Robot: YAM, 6 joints.
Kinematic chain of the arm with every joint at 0, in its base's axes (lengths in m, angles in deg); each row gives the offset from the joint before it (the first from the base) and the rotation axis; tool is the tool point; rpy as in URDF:
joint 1: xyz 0 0 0.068 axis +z
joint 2: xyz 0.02 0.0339 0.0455 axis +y
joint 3: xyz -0.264 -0.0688 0 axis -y
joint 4: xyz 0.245 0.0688 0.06 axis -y
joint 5: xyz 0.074 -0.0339 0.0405 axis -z
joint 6: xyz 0.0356 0 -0.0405 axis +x
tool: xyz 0 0 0 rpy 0 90 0
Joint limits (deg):
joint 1: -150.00..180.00
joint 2: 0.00..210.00
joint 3: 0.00..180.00
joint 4: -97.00..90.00
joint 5: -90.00..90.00
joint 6: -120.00..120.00
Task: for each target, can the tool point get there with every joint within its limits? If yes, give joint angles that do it. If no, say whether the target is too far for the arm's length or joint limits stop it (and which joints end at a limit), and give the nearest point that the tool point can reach.
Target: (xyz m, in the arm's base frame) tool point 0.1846 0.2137 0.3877
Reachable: yes | joints 55.88 72.84 64.88 5.61 67.76 88.85
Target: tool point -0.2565 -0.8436 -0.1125
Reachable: no: too far | nearest point -0.1819 -0.5983 -0.0453 | short by 0.265 m
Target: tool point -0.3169 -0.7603 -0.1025
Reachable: no: too far | nearest point -0.2402 -0.5763 -0.0489 | short by 0.206 m
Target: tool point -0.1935 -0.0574 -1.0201
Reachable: no: too far | nearest point -0.2002 -0.1127 -0.3798 | short by 0.643 m
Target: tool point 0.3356 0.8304 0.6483
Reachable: no: too far | nearest point 0.2076 0.5137 0.4397 | short by 0.400 m
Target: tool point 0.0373 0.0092 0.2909
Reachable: yes | joints 13.20 20.47 47.57 -73.92 -0.72 36.73
